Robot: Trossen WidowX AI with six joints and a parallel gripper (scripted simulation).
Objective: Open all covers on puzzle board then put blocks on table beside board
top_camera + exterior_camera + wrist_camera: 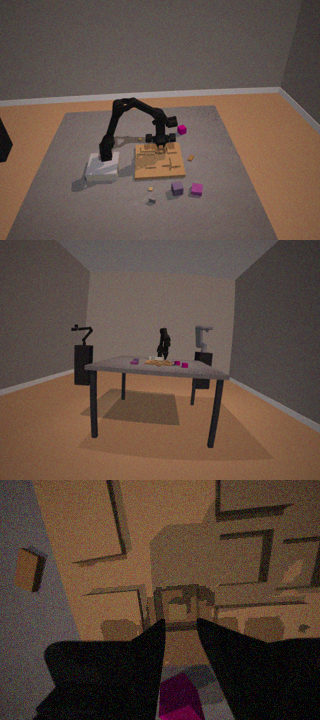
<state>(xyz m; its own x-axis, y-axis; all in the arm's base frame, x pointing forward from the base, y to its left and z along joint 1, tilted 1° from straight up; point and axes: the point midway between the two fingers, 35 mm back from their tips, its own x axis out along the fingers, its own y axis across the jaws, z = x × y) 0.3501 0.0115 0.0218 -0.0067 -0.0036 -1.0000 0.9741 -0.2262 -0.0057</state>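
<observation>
My gripper tip is now 20 mm past the tan puzzle board, 50 mm to the left of it and 30 mm above it. Round my gripper tip: small tan piece: 170 mm ahead, 100 mm to the right, 40 mm below; small grey piece: 140 mm behind, 360 mm to the right, 30 mm below; purple block: 10 mm ahead, 330 mm to the right, 20 mm below.
</observation>
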